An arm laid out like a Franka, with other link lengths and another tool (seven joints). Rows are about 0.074 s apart.
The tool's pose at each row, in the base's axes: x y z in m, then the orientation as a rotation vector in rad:
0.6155, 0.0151, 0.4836, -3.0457, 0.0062, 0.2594
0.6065, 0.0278, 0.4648, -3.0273, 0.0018, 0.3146
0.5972, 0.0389, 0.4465, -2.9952, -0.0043, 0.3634
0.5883, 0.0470, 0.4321, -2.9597, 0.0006, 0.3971
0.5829, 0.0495, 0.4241, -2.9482, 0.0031, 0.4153
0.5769, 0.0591, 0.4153, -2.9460, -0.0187, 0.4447
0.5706, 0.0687, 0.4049, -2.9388, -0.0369, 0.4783
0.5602, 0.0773, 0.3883, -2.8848, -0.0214, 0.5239
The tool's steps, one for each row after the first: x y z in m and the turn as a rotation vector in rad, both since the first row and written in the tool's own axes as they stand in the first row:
-0.0057, -0.0110, 0.0211, 0.0129, -0.0372, -0.0024
-0.0117, -0.0204, 0.0415, 0.0390, -0.0717, -0.0072
-0.0180, -0.0271, 0.0579, 0.0702, -0.0968, -0.0055
-0.0220, -0.0289, 0.0668, 0.0793, -0.1098, -0.0041
-0.0264, -0.0377, 0.0773, 0.0761, -0.1301, -0.0176
-0.0308, -0.0463, 0.0894, 0.0769, -0.1535, -0.0289
-0.0382, -0.0533, 0.1082, 0.1235, -0.1893, -0.0211

